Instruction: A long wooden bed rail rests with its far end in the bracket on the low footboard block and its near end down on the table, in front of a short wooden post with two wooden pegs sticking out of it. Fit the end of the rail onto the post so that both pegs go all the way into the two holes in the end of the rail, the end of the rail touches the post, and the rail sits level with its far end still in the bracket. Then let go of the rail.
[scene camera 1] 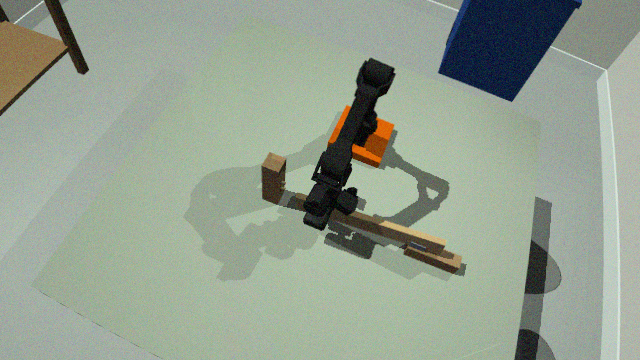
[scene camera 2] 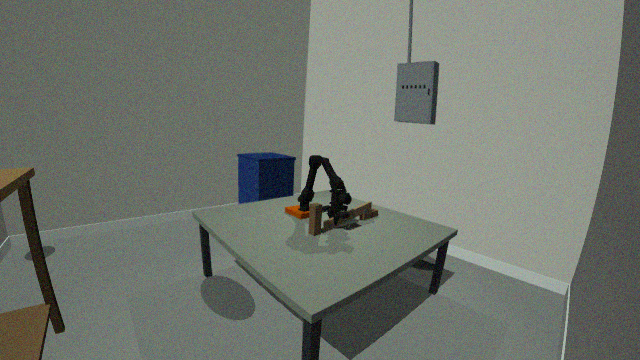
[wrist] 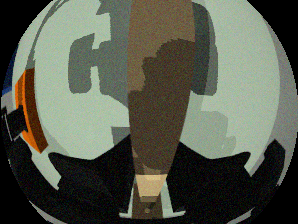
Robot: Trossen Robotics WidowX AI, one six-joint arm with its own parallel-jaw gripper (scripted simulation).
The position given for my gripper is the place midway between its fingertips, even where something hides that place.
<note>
I see my gripper point(scene camera 1: 322, 211) and a wooden bed rail point(scene camera 1: 374, 225).
The wooden bed rail is seen too in the wrist view point(wrist: 160, 55). My gripper is seen too in the wrist view point(wrist: 149, 133).
</note>
